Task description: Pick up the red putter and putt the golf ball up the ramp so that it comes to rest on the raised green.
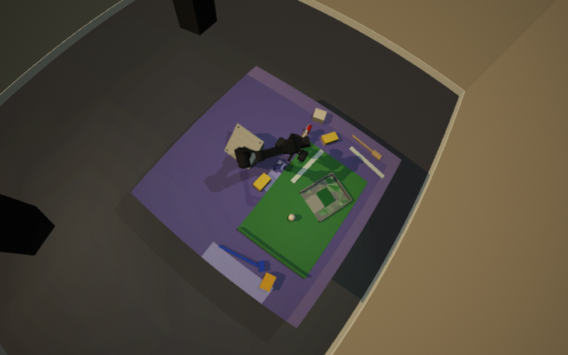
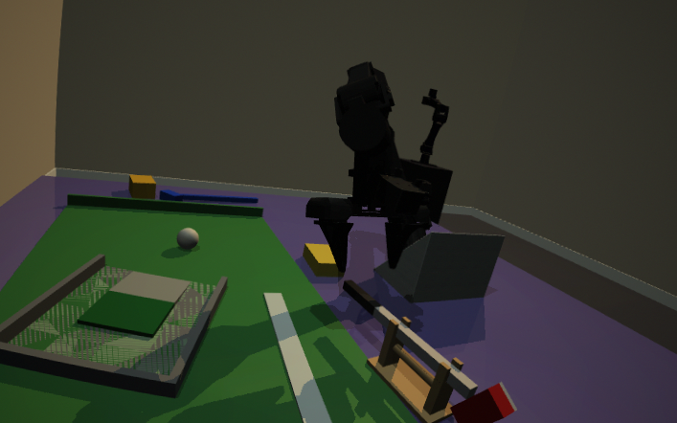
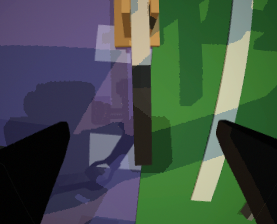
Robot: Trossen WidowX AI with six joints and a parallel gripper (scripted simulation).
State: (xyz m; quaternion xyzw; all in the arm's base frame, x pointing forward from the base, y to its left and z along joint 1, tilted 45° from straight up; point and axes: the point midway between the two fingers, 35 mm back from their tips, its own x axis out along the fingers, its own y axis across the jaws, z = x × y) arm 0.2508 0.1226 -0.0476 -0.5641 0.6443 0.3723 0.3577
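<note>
Right now my gripper tip is 11 cm to the right of the red putter and 5 cm above it. The rest, counted from my gripper tip: wooden stand (13 cm to the left, 7 cm below); white golf ball (19 cm ahead, 32 cm to the right, 8 cm below); green mat (23 cm ahead, 21 cm to the right, 11 cm below).
</note>
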